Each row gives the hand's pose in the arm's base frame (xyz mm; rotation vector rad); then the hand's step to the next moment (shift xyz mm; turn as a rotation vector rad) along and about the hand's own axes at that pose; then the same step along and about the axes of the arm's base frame.
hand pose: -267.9 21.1 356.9 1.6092 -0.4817 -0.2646
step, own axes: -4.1 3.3 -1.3 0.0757 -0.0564 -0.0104
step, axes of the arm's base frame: -3.5 2.9 2.9 0.0798 -0.0232 -0.0460
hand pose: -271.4 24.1 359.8 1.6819 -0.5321 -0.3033
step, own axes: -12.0 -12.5 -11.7 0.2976 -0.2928 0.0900
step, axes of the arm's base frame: -2.4 17.5 -11.3 0.2628 -0.1953 -0.2743
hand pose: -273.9 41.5 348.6 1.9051 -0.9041 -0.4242
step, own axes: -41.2 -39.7 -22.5 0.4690 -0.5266 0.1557
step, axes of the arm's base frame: 2.9 55.2 -26.9 0.4323 -0.2984 -0.4956
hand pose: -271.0 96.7 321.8 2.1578 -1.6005 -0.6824
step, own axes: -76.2 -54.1 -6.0 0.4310 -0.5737 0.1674
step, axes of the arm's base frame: 27.5 88.6 -12.9 0.4532 -0.2485 -0.5251
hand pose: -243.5 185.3 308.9 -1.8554 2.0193 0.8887
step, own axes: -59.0 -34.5 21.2 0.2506 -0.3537 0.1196
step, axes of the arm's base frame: 37.8 60.2 8.1 0.2782 -0.1313 -0.3279
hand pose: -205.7 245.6 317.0 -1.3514 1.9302 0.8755
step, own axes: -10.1 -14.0 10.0 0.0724 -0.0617 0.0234
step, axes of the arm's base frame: 17.3 9.9 -0.3 0.0406 -0.0364 -0.0814
